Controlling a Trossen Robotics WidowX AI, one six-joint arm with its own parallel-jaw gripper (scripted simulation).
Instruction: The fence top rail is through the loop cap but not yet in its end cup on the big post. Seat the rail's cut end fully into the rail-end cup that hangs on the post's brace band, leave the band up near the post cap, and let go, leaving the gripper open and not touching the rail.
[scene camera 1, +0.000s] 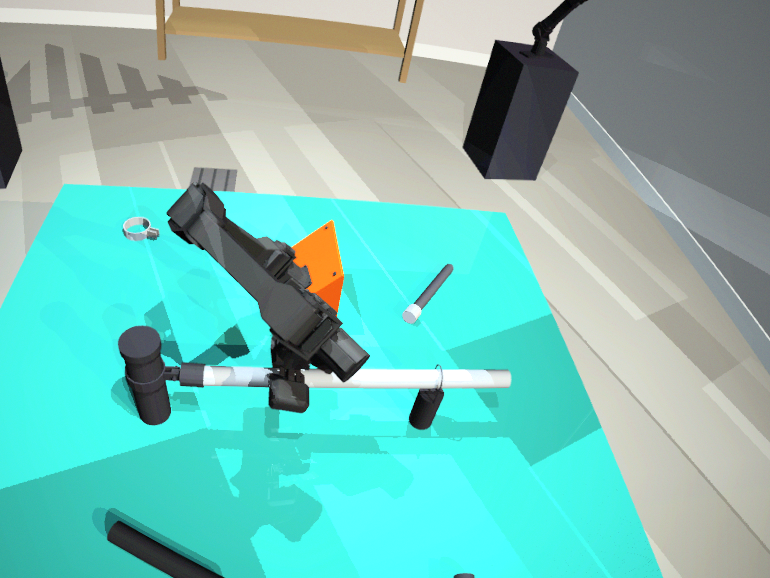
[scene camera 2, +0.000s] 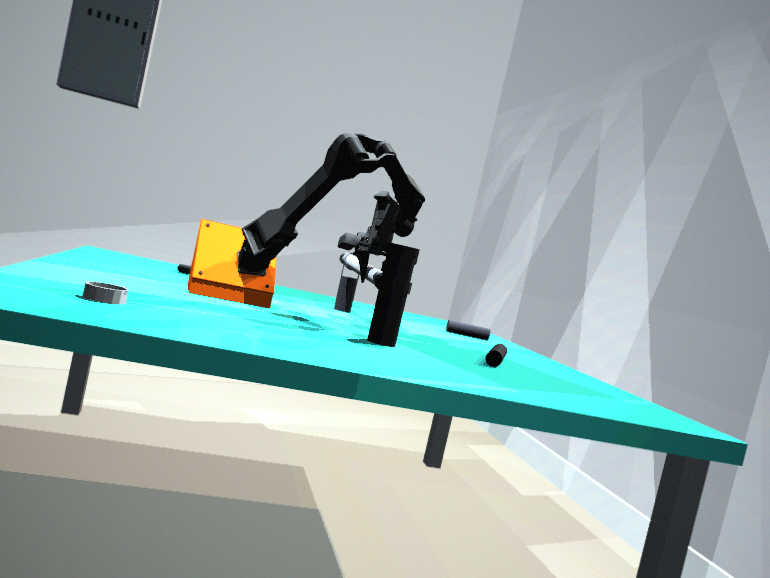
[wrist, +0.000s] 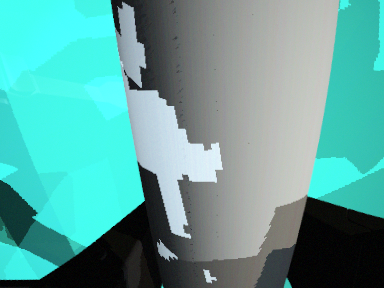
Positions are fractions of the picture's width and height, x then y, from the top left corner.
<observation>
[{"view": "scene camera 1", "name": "gripper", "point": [0.36, 0.67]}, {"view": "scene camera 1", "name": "big dark post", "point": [0.18, 0.60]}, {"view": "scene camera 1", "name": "short dark post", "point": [0.56, 0.70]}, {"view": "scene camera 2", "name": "gripper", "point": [0.48, 0.49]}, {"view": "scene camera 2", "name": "big dark post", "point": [0.51, 0.53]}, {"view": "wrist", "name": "gripper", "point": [0.55, 0.71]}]
</observation>
